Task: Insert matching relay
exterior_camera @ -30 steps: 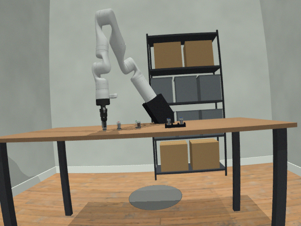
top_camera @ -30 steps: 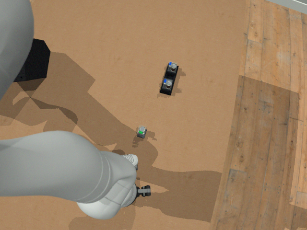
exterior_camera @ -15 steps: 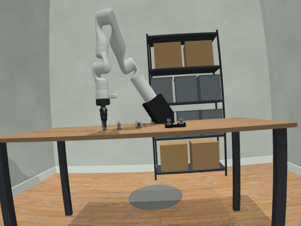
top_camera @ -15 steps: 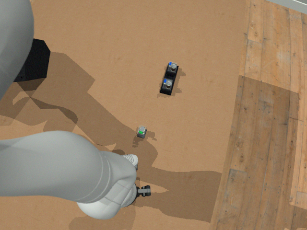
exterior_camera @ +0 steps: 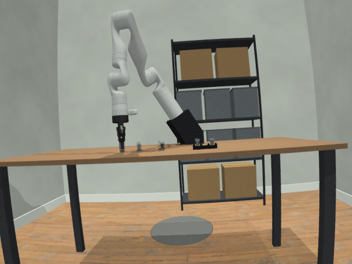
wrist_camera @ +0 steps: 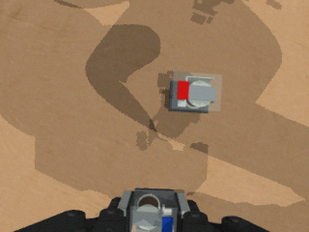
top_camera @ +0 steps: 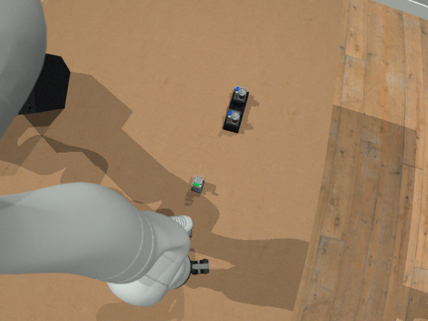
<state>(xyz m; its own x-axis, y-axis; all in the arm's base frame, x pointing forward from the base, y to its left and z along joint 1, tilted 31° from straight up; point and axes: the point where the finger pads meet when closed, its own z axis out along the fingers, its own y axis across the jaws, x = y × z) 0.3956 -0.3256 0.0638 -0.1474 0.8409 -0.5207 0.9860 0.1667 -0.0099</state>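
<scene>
The rack is 10 cm ahead of my hand, 37 cm to the left of it and 2 cm below it.
</scene>
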